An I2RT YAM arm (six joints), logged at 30 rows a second.
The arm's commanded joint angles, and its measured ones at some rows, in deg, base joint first. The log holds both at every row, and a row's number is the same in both.
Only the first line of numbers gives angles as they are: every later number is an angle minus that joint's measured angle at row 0.
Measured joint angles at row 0: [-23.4, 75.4, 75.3, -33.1, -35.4, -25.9]
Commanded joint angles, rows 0 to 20: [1.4, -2.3, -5.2, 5.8, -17.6, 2.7]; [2.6, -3.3, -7.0, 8.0, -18.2, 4.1]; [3.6, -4.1, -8.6, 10.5, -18.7, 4.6]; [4.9, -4.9, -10.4, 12.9, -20.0, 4.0]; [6.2, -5.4, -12.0, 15.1, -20.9, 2.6]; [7.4, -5.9, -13.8, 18.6, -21.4, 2.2]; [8.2, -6.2, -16.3, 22.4, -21.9, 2.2]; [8.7, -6.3, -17.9, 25.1, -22.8, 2.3]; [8.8, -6.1, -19.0, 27.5, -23.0, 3.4]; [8.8, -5.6, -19.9, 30.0, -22.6, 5.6]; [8.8, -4.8, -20.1, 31.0, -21.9, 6.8]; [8.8, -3.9, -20.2, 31.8, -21.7, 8.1]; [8.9, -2.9, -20.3, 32.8, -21.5, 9.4]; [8.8, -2.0, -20.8, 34.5, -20.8, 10.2]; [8.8, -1.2, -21.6, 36.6, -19.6, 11.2]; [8.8, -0.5, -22.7, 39.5, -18.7, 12.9]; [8.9, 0.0, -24.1, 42.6, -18.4, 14.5]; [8.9, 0.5, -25.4, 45.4, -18.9, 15.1]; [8.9, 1.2, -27.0, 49.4, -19.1, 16.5]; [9.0, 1.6, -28.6, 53.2, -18.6, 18.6]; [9.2, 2.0, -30.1, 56.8, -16.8, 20.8]
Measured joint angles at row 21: [8.9, 0.7, -26.8, 43.4, -19.0, 13.7]
